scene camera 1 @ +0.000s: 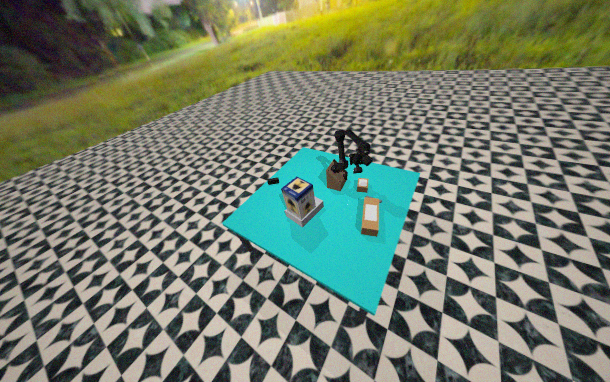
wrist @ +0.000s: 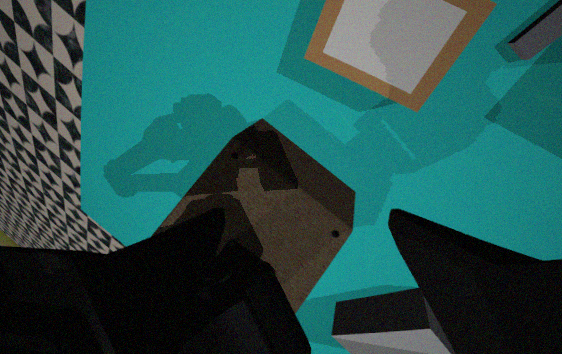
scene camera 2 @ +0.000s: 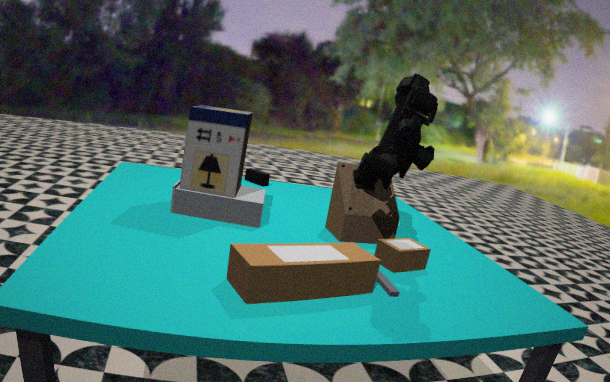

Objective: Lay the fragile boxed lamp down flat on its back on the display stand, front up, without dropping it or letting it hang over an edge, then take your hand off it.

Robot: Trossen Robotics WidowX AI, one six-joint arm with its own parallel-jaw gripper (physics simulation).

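Frame: origin at the arm's base, x ahead, y left, z up, level; metres.
Where they show: gripper, fingertip midpoint: [scene camera 1: 352, 169] [wrist: 305, 216] [scene camera 2: 393, 183]; arm's base at its link origin: [scene camera 1: 334, 169] [wrist: 236, 278] [scene camera 2: 363, 180].
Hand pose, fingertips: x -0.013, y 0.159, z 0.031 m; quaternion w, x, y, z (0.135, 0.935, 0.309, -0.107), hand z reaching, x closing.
Things, the pixels of their top centre, and the offset from my fingertips.
- small carton at its top centre: [wrist: 387, 33] [scene camera 2: 405, 244] [scene camera 1: 363, 182] dx -0.024, dy +0.095, dz -0.142 m
- long carton at its top centre: [scene camera 2: 308, 253] [scene camera 1: 371, 212] dx +0.298, dy +0.245, dz -0.122 m
- grey bar at its top centre: [scene camera 2: 384, 280] dx +0.089, dy +0.222, dz -0.190 m
- black block at its top centre: [scene camera 2: 257, 171] [scene camera 1: 272, 179] dx +0.216, dy -0.736, dz -0.152 m
The boxed lamp [scene camera 1: 298, 199] [scene camera 2: 212, 155] is a white box with a blue top band and lamp pictures. It stands upright on the low grey display stand [scene camera 1: 313, 215] [scene camera 2: 217, 207]. In scene camera 2 one face with a lamp picture and symbols shows. In the wrist view part of a grey block, which looks like the stand, shows at the bottom right. My gripper [scene camera 1: 364, 166] [scene camera 2: 415, 165] [wrist: 305, 216] is open and empty, raised beside the arm's base, well apart from the boxed lamp. The lamp box's far faces are hidden.
A brown wedge block [scene camera 1: 335, 181] [scene camera 2: 345, 210] [wrist: 290, 240] stands at the arm's base. A small carton [scene camera 1: 362, 188] [scene camera 2: 402, 260] [wrist: 395, 45], a long carton [scene camera 1: 370, 232] [scene camera 2: 310, 282] and a grey bar [scene camera 2: 387, 284] [wrist: 540, 37] lie nearby. A black block [scene camera 1: 273, 181] [scene camera 2: 257, 177] shows beyond the stand.
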